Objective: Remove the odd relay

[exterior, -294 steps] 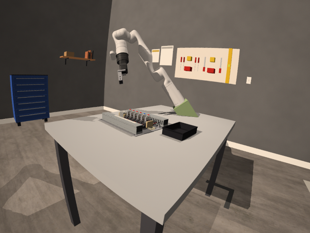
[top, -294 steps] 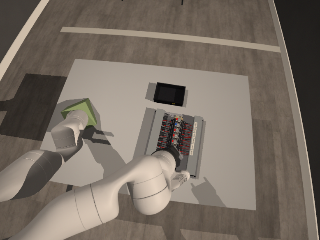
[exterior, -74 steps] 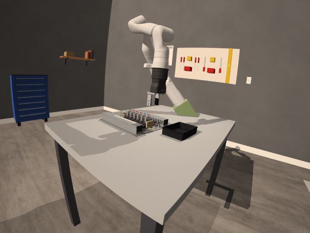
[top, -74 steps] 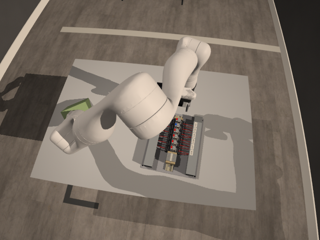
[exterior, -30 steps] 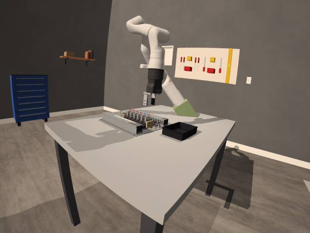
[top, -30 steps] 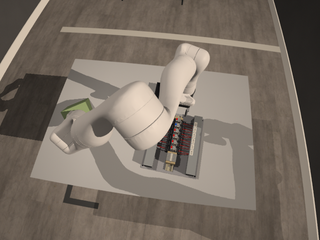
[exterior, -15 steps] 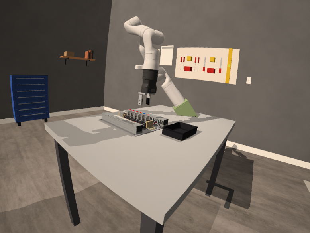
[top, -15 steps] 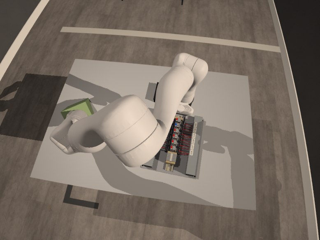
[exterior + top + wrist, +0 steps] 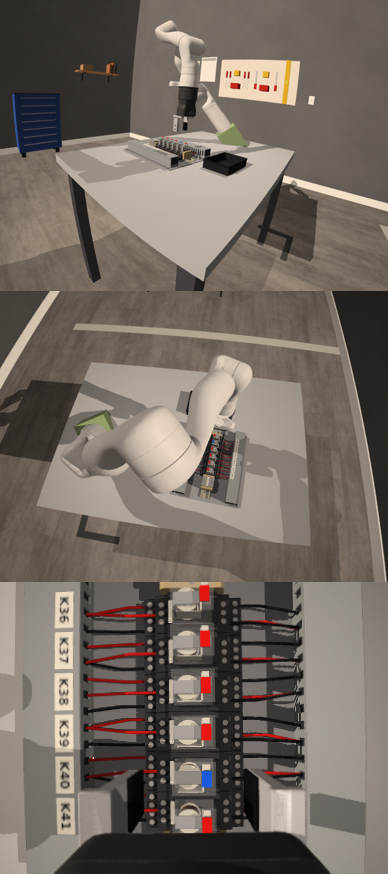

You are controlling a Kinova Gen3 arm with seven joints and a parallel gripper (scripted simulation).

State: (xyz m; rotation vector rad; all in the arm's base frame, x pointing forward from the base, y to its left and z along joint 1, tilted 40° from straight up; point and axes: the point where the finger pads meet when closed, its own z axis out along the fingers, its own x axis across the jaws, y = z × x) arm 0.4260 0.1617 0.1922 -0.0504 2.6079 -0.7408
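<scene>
Now: hand 90 mm above the relay. From my hand the other things lie so: black parts tray 200 mm to the left, 120 mm below, 60 mm behind; relay panel 110 mm below, 70 mm to the right, 10 mm behind.
</scene>
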